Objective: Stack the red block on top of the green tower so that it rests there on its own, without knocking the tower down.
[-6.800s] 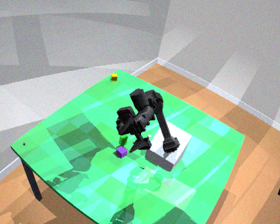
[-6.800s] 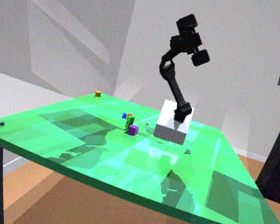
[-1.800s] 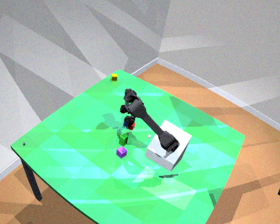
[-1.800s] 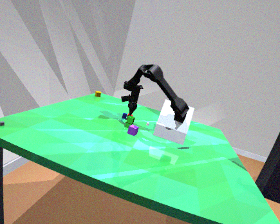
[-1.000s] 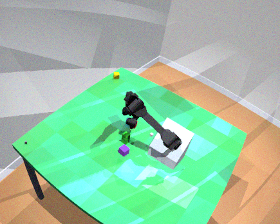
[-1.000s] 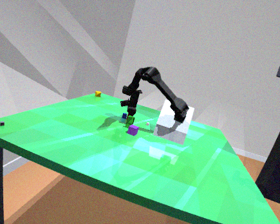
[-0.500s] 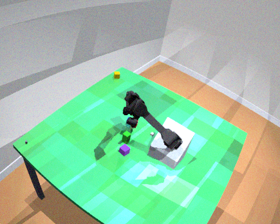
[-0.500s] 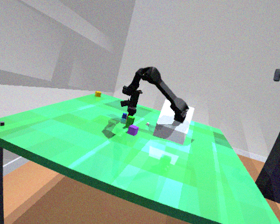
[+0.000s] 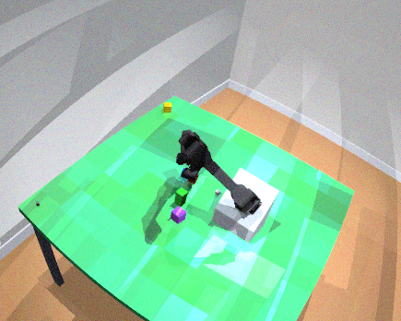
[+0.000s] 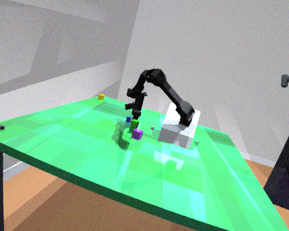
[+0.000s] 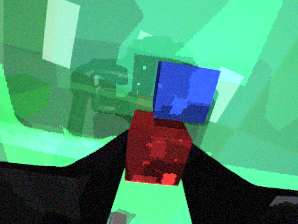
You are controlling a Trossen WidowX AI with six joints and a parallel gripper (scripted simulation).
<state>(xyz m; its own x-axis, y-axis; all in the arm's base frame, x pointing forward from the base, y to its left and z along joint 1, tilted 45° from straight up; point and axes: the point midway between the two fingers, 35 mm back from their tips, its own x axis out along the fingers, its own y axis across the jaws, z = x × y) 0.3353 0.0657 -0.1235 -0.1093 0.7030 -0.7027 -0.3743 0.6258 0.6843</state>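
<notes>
The blue block lies 40 mm ahead of my gripper tip and 10 mm to the left of it. Also, from my gripper tip: purple block (120 mm behind, 230 mm to the left, 10 mm above); then tiny white cube (140 mm behind, 30 mm to the right); then red block (10 mm above).
</notes>
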